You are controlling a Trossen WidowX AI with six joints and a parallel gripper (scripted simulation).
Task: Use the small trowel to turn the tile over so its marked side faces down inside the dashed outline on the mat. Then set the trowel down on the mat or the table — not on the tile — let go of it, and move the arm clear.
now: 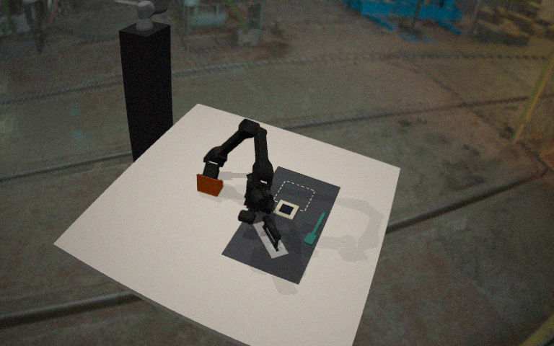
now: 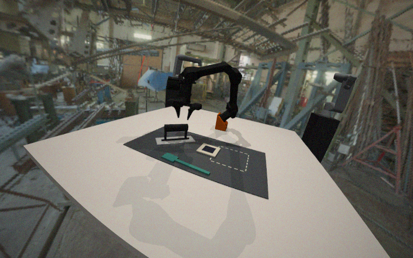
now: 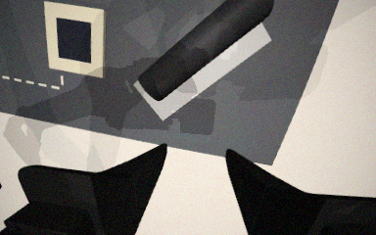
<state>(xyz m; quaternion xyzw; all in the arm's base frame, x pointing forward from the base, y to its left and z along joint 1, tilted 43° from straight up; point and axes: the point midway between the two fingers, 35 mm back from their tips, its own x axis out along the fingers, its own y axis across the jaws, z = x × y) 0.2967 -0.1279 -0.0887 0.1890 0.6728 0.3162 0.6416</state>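
Now: the trowel 7 cm ahead of my gripper tip, 3 cm to the left of it and 6 cm below it. The rest, counted from my gripper tip: beige square tile (8 cm ahead, 21 cm to the left, 9 cm below); then dark mat (11 cm ahead, 17 cm to the left, 11 cm below).
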